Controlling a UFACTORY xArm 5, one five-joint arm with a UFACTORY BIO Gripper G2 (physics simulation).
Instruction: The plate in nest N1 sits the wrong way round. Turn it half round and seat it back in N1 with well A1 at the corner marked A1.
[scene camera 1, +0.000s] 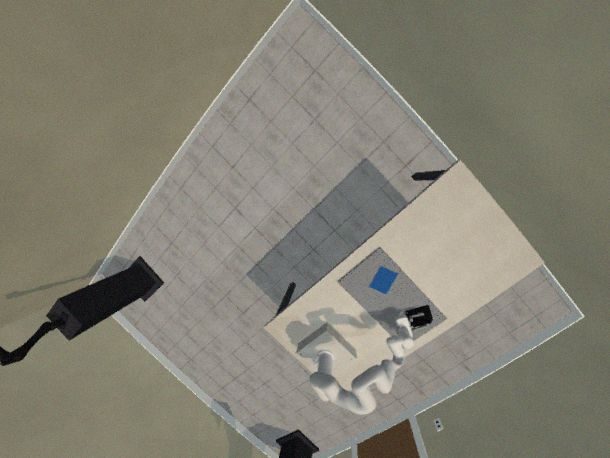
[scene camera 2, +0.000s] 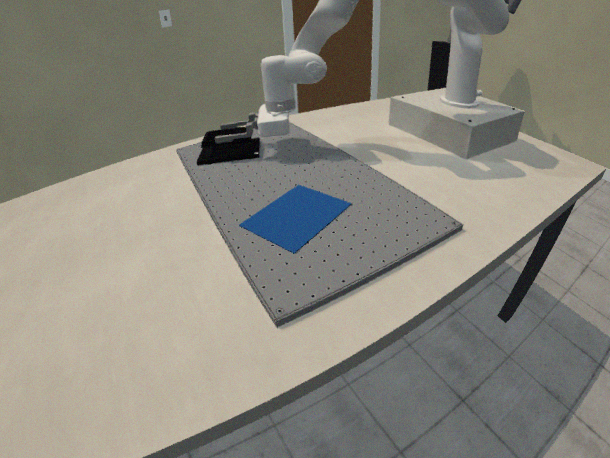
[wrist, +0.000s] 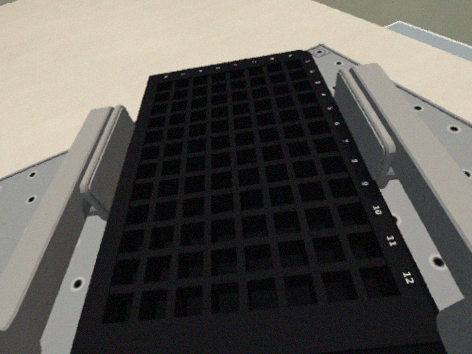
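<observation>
I can see my gripper (scene camera 2: 218, 133), and the wrist view gives me that same gripper too (wrist: 229, 104). There is a black plate (wrist: 244, 210). I also see a black nest (scene camera 2: 231, 152).
</observation>
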